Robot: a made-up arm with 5 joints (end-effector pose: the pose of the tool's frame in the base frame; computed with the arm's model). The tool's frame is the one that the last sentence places.
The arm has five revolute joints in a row. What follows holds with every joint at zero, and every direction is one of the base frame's. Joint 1 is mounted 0.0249 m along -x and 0.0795 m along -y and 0.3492 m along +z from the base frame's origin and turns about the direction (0.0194, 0.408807, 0.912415), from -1.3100 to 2.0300 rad. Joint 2 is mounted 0.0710 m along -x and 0.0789 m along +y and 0.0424 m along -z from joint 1 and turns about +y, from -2.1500 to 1.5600 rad. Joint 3 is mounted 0.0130 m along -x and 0.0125 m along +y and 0.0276 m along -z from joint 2 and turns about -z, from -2.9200 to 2.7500 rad. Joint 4 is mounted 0.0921 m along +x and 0.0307 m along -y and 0.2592 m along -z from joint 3 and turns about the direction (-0.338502, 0.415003, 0.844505), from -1.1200 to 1.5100 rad. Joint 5 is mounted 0.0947 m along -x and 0.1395 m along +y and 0.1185 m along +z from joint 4 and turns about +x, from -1.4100 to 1.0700 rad. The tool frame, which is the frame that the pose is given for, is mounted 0.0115 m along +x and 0.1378 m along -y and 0.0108 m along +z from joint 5; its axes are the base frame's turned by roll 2.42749, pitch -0.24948 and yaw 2.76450 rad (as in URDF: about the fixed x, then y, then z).
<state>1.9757 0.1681 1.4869 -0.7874 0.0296</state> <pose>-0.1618 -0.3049 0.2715 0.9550 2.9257 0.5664</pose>
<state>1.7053 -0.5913 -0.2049 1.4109 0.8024</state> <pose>-0.1544 -0.0828 0.1750 1.5355 -0.8086 0.2710</pose>
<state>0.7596 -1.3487 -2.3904 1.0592 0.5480</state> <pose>-0.0654 0.1102 0.2410 -2.0355 0.9669 -2.1278</pose>
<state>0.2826 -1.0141 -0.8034 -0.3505 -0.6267</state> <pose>-0.0692 0.0029 0.2426 -0.5058 2.1338 0.4869</pose>
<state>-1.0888 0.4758 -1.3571 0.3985 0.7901</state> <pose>0.0630 0.0572 0.0582 0.2147 -1.8841 -1.5068</pose>
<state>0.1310 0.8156 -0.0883 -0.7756 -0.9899</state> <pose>-0.1818 0.0372 0.3004 -1.1492 -2.3847 0.5011</pose>
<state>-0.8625 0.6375 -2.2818 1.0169 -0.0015</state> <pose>0.0066 0.1430 0.1906 2.0816 -1.6214 0.0433</pose>
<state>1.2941 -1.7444 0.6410 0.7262 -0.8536</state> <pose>-0.1164 -0.0603 0.3982 -0.4305 2.2733 0.9575</pose>
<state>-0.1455 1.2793 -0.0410 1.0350 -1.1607</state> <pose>-0.1061 0.1114 0.2813 0.9134 -1.8130 0.1840</pose>
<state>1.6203 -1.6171 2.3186 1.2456 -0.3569</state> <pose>-0.0857 -0.0861 0.2687 -0.2218 -1.7079 -1.4450</pose>
